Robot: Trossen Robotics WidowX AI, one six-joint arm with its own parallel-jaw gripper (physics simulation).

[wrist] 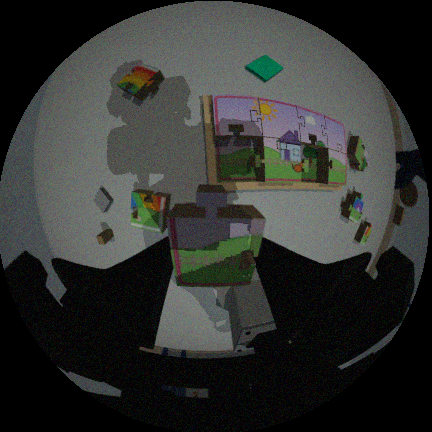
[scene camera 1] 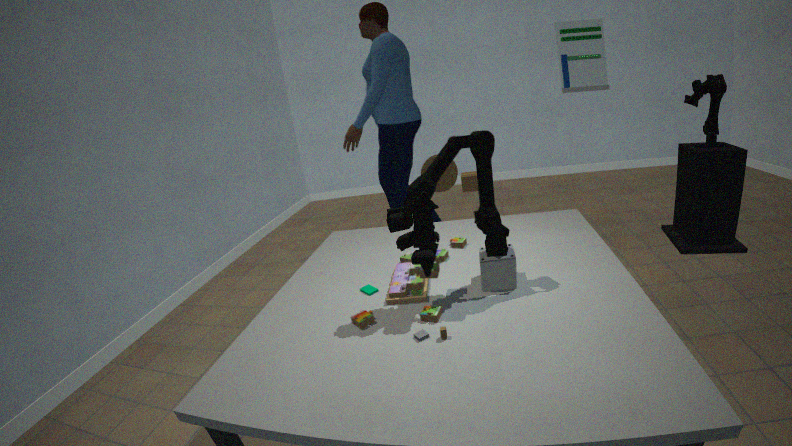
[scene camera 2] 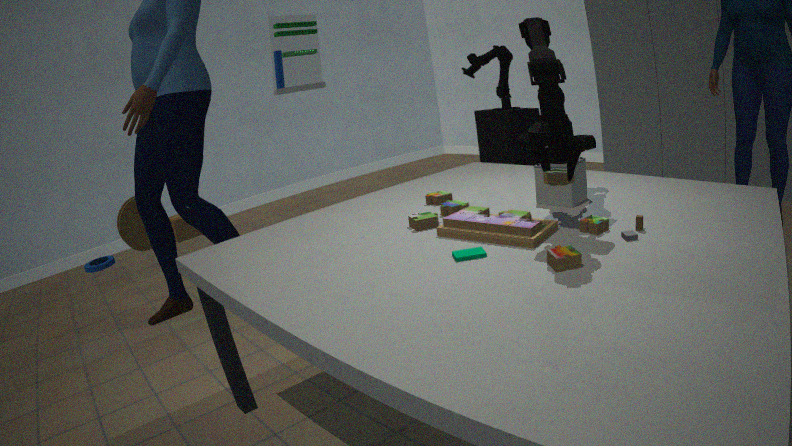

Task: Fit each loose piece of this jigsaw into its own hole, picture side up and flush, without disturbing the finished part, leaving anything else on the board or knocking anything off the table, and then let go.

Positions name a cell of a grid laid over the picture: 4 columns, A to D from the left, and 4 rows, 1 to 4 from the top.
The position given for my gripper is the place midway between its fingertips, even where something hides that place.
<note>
I see my gripper (scene camera 2: C2) and a jigsaw board (scene camera 2: C3).
My gripper also shows in the wrist view (wrist: B3) and in scene camera 1 (scene camera 1: C3). The jigsaw board is seen too in the wrist view (wrist: C2).
</note>
